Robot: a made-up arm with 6 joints.
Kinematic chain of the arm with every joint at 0, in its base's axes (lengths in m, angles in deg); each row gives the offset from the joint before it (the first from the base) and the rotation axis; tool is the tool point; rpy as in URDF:
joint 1: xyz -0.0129 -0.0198 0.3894 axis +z
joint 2: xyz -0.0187 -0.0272 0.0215 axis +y
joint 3: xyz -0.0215 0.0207 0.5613 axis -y
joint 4: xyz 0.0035 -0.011 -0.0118 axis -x
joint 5: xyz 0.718 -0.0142 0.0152 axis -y
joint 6: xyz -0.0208 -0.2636 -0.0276 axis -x
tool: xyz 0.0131 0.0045 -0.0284 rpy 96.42 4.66 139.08
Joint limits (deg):
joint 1: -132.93..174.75
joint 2: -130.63..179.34
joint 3: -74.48..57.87
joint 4: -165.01..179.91
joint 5: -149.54..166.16
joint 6: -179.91..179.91
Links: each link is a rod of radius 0.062 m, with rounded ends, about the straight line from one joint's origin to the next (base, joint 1, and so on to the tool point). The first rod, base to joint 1, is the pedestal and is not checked.
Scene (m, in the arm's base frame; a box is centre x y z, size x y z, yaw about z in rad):
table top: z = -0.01
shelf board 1: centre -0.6 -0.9 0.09 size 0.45 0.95 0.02 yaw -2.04
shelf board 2: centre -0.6 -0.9 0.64 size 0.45 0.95 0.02 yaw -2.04
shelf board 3: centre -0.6 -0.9 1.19 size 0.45 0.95 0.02 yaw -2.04
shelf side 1: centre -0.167 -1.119 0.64 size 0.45 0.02 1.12 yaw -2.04
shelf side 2: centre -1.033 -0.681 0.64 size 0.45 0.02 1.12 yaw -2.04
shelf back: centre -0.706 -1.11 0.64 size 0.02 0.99 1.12 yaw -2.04
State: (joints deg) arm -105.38 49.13 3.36 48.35 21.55 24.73
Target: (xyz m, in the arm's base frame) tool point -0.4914 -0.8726 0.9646
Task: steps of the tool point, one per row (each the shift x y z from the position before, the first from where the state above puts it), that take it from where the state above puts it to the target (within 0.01 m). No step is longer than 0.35 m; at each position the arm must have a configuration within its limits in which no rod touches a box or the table.
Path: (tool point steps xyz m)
1: 0.0688 0.0822 0.0156
2: 0.0605 0.1002 0.0059
3: 0.0493 0.1149 -0.0048
4: 0.0360 0.1258 -0.0167
5: -0.0200 -0.0801 0.2660
6: -0.0094 0.0553 0.3080
7: -0.0428 -0.1109 0.0285
8: -0.0548 -0.1092 0.0000
9: -0.0648 -0.1006 -0.0285

